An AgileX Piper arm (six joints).
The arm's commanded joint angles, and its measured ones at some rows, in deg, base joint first. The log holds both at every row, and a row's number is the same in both.
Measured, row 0:
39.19, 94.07, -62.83, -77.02, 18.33, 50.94
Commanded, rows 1 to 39:
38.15, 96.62, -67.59, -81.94, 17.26, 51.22
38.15, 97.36, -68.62, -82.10, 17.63, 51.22
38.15, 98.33, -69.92, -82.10, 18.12, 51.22
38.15, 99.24, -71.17, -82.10, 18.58, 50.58
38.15, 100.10, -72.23, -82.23, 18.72, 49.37
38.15, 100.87, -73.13, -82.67, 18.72, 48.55
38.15, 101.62, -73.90, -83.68, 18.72, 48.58
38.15, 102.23, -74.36, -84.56, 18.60, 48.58
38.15, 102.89, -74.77, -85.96, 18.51, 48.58
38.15, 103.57, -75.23, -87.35, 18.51, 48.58
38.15, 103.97, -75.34, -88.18, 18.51, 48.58
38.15, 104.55, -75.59, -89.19, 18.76, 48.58
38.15, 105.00, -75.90, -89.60, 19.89, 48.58
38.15, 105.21, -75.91, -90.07, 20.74, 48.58
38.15, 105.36, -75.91, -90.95, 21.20, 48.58
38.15, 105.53, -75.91, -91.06, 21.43, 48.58
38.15, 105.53, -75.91, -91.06, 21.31, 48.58
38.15, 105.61, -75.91, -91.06, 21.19, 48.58
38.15, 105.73, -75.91, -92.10, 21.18, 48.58
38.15, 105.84, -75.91, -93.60, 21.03, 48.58
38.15, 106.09, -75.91, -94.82, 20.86, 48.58
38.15, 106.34, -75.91, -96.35, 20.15, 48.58
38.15, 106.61, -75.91, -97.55, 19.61, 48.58
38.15, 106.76, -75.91, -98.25, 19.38, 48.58
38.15, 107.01, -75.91, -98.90, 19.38, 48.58
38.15, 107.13, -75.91, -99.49, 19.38, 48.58
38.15, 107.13, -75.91, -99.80, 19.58, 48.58
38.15, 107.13, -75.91, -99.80, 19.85, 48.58
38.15, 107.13, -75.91, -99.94, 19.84, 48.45
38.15, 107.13, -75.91, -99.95, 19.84, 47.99
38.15, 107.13, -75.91, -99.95, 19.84, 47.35
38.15, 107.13, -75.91, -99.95, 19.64, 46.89
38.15, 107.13, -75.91, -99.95, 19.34, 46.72
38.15, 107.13, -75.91, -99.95, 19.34, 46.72
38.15, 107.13, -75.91, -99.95, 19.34, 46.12
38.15, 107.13, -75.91, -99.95, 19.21, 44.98
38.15, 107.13, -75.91, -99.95, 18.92, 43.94
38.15, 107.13, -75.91, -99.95, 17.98, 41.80
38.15, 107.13, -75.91, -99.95, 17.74, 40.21
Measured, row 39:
38.46, 107.47, -75.46, -98.99, 19.03, 44.88
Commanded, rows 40 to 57:
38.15, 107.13, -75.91, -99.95, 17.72, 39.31
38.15, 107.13, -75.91, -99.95, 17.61, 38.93
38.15, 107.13, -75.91, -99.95, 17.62, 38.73
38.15, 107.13, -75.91, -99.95, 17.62, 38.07
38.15, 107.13, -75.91, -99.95, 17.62, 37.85
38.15, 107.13, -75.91, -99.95, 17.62, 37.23
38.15, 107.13, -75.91, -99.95, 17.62, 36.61
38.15, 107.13, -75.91, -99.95, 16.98, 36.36
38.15, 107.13, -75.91, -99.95, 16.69, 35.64
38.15, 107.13, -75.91, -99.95, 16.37, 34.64
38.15, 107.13, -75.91, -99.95, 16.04, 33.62
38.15, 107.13, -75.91, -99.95, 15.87, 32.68
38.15, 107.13, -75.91, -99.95, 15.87, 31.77
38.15, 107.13, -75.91, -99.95, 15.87, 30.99
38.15, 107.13, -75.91, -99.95, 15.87, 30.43
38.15, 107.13, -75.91, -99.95, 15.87, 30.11
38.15, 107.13, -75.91, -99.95, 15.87, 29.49
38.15, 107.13, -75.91, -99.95, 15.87, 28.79
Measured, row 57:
38.46, 107.47, -75.46, -98.99, 15.68, 31.55
